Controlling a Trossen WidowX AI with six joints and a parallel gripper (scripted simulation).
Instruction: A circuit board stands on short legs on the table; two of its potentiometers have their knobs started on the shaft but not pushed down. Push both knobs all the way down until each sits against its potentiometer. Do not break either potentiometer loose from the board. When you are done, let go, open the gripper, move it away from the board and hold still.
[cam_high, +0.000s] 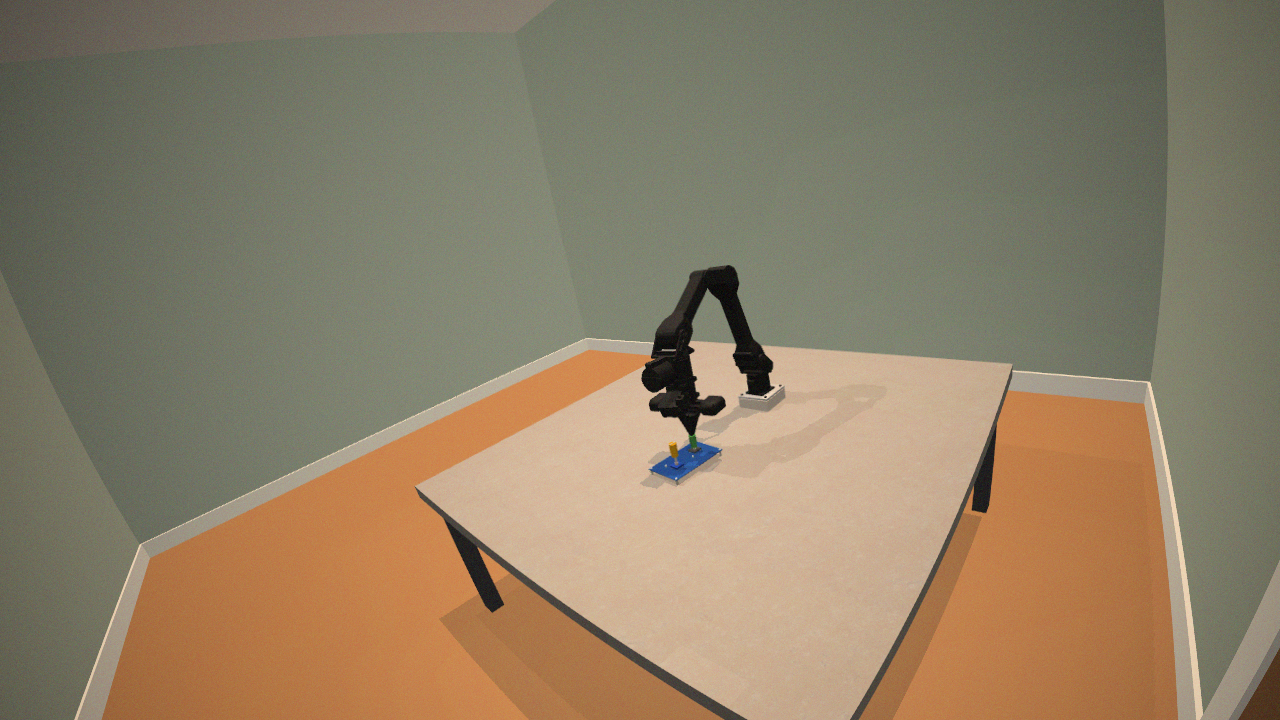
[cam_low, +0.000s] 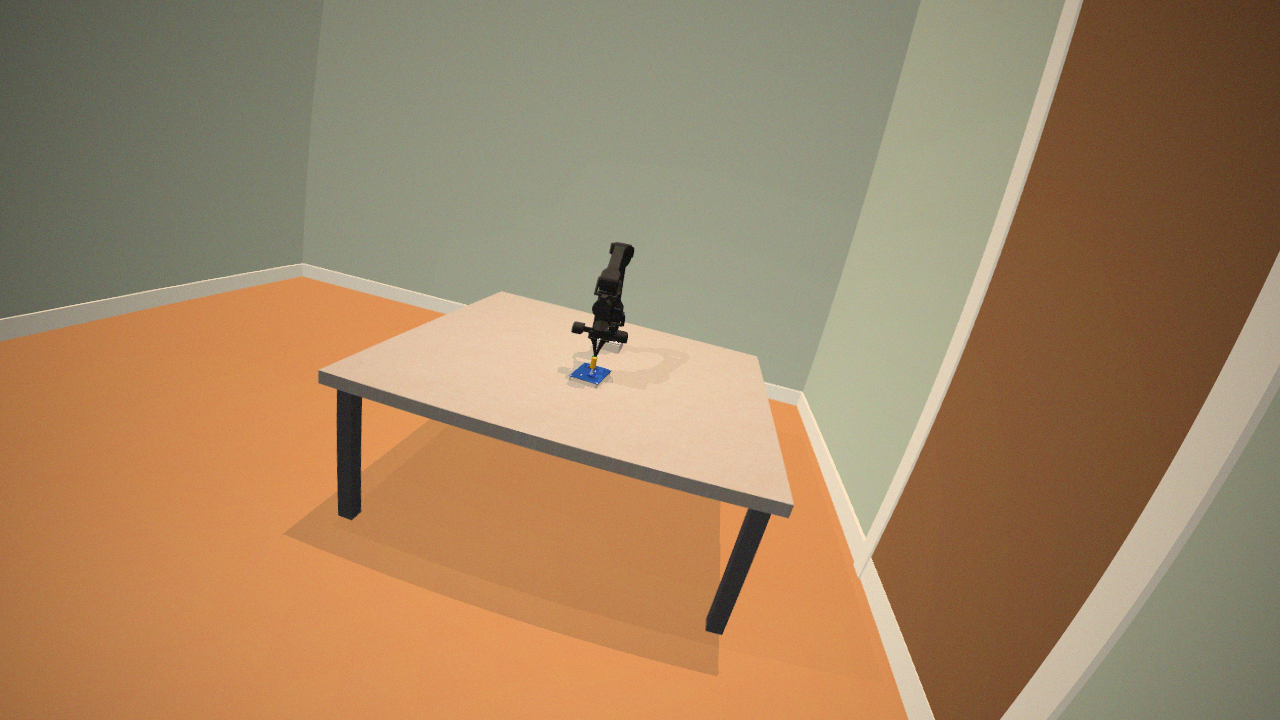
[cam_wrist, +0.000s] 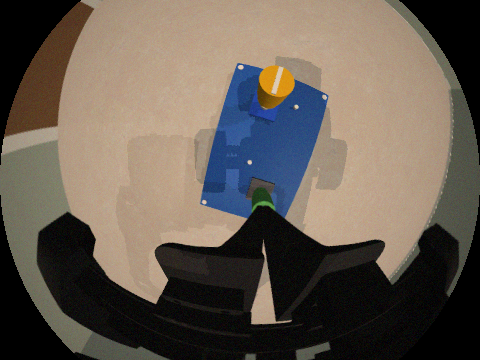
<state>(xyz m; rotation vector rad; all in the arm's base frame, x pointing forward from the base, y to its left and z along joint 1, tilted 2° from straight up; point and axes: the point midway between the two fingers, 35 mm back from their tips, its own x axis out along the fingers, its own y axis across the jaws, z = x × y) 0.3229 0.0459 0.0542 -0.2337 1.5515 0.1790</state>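
The green knob is 2 cm below my gripper tip. Round my gripper tip: orange knob: 8 cm ahead, 2 cm to the left, 1 cm above.
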